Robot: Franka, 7 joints.
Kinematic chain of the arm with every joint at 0, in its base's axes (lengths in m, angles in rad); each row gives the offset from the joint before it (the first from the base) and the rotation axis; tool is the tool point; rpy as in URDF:
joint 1: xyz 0 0 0.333 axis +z
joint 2: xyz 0 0 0 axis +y
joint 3: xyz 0 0 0.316 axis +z
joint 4: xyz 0.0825 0 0 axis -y
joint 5: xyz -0.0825 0 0.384 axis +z
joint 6: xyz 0 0 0 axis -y
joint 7: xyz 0.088 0 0 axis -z
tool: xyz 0 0 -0.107 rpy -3.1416 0 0
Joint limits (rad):
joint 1: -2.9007..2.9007
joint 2: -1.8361..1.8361
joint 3: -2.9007..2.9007
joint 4: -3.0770..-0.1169
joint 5: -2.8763..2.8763
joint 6: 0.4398..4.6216
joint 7: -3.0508..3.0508
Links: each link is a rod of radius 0.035 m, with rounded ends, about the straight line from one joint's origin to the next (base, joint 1, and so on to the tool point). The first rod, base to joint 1, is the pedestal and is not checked.
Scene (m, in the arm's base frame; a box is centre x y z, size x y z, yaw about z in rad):
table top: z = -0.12
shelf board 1: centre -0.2 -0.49 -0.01 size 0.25 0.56 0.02 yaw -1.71
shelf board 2: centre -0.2 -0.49 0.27 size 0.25 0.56 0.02 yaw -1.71
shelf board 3: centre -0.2 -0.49 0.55 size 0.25 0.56 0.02 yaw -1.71
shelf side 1: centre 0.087 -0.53 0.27 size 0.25 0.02 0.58 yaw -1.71
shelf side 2: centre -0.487 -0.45 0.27 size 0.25 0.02 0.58 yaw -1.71
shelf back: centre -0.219 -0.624 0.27 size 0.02 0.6 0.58 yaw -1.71
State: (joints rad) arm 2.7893 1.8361 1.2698 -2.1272 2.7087 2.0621 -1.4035
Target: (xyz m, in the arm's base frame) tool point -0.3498 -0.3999 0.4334
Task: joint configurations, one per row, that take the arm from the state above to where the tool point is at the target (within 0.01 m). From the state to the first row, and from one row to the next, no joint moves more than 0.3 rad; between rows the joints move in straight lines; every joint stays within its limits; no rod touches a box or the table.
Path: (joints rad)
1: 2.5468 1.6975 1.2046 -2.3315 2.7049 2.1125 -1.4035
2: 2.3044 1.5588 1.1395 -2.5359 2.7012 2.1630 -1.4035
3: 2.0619 1.4202 1.0743 -2.7402 2.6974 2.2134 -1.4035
4: 2.0364 1.5588 1.2813 -2.7407 2.6732 2.1651 -1.4035
5: 2.0109 1.6975 1.4884 -2.7412 2.6489 2.1169 -1.4035
6: 1.9854 1.8361 1.6954 -2.7418 2.6247 2.0686 -1.4035
7: 2.2761 1.8263 1.7173 -2.5470 2.6381 2.0547 -1.4035
8: 2.5668 1.8165 1.7392 -2.3523 2.6515 2.0409 -1.4035

